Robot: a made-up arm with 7 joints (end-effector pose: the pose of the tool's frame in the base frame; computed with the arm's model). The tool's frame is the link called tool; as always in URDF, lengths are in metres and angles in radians. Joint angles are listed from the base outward.
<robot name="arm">
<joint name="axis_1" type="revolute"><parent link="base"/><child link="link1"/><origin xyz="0.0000 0.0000 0.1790" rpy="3.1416 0.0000 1.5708"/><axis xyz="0 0 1"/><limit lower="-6.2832" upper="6.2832" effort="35" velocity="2.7"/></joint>
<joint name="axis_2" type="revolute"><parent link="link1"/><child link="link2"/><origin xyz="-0.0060 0.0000 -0.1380" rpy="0.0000 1.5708 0.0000"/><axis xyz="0 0 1"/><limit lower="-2.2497" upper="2.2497" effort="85" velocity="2.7"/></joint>
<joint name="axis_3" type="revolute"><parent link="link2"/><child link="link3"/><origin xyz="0.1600 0.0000 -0.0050" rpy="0.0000 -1.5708 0.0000"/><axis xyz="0 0 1"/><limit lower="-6.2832" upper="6.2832" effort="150" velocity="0.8"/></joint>
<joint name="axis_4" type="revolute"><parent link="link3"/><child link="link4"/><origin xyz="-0.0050 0.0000 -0.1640" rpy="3.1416 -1.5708 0.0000"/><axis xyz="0 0 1"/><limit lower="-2.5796" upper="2.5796" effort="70" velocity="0.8"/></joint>
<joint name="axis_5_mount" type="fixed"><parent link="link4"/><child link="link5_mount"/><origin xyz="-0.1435 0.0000 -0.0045" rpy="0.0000 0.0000 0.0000"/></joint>
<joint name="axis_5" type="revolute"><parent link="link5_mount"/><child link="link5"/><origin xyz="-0.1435 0.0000 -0.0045" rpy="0.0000 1.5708 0.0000"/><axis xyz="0 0 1"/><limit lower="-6.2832" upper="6.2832" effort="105" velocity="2"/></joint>
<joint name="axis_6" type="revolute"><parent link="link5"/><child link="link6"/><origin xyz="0.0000 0.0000 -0.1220" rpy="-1.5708 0.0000 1.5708"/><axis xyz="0 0 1"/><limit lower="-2.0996" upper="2.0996" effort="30" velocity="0.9"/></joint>
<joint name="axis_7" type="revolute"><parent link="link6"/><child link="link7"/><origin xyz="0.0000 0.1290 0.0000" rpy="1.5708 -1.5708 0.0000"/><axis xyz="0 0 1"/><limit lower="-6.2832" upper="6.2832" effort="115" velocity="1.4"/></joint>
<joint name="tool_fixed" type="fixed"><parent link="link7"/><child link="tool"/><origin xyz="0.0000 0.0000 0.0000" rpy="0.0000 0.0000 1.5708"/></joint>
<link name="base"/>
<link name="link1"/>
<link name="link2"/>
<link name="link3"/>
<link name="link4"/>
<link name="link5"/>
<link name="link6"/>
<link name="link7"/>
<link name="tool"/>
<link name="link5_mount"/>
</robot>
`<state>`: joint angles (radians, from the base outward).
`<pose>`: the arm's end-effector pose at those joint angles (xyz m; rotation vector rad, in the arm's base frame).
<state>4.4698 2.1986 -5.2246 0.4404 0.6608 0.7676 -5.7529</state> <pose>0.1440 0.6131 -0.1838 0.4860 -1.2199 0.3529</pose>
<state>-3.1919 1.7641 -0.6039 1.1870 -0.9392 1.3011 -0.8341</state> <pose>-0.3382 -0.3266 -0.0702 -0.6409 -1.7278 -1.0754</pose>
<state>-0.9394 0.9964 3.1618 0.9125 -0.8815 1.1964 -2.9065</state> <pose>0.2034 0.1403 0.9553 -1.4880 -1.4403 -0.6380</pose>
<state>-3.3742 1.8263 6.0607 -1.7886 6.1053 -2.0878 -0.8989</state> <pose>-0.2327 0.0611 0.5696 0.4615 -0.9751 -0.3721</pose>
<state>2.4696 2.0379 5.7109 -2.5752 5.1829 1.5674 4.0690</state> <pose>-0.1506 -0.0280 0.5633 -2.2192 -0.3724 -0.3394</pose>
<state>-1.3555 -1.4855 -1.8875 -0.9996 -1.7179 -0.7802 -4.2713</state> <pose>0.2387 -0.6503 0.5953 0.6932 -2.8622 -0.7713</pose>
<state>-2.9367 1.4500 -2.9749 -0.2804 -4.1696 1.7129 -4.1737</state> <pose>-0.7012 0.0618 0.2109 -0.6736 0.7948 1.7072</pose>
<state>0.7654 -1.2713 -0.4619 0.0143 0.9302 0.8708 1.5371</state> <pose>-0.5853 0.4723 0.6536 -0.7690 2.4912 -0.2671</pose>
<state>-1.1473 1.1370 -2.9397 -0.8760 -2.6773 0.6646 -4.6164</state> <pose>0.4050 0.6066 0.1824 0.2541 -0.6482 -0.0619</pose>
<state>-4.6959 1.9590 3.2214 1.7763 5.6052 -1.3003 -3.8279</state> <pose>0.1091 -0.4742 0.6047 -1.7759 0.1357 1.1213</pose>
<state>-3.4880 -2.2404 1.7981 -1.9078 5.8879 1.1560 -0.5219</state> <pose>0.4319 -0.3128 0.2540 -1.2398 -1.0540 0.9627</pose>
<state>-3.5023 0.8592 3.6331 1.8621 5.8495 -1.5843 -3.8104</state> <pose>0.0704 -0.2397 0.7839 -0.7934 2.1514 0.7118</pose>
